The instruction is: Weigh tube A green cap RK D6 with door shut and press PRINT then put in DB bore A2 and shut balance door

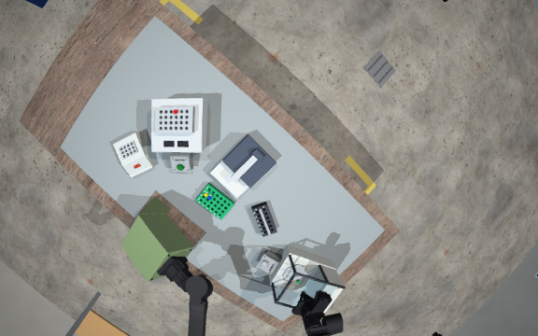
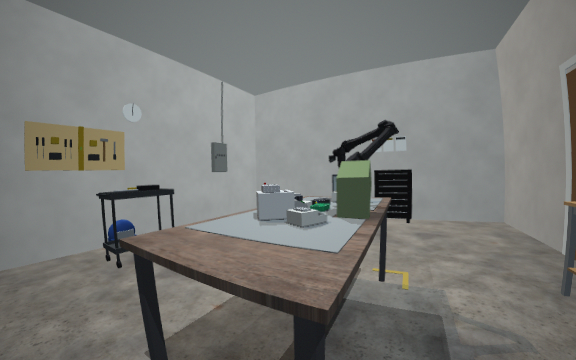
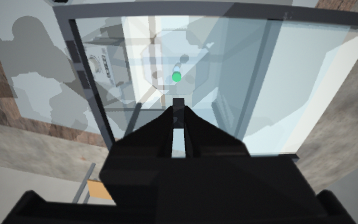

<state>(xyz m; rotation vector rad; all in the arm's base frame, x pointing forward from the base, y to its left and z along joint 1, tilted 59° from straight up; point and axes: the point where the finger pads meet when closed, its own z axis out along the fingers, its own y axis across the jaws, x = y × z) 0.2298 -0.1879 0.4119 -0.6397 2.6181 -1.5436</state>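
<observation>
The white print key is 150 mm below my hand, 140 mm to the left of it and 50 mm behind it. The rest, counted from my hand: sliding door: 30 mm to the right, 10 mm below, 10 mm ahead; then green-capped tube: 120 mm below; then balance pan: 140 mm below.
</observation>
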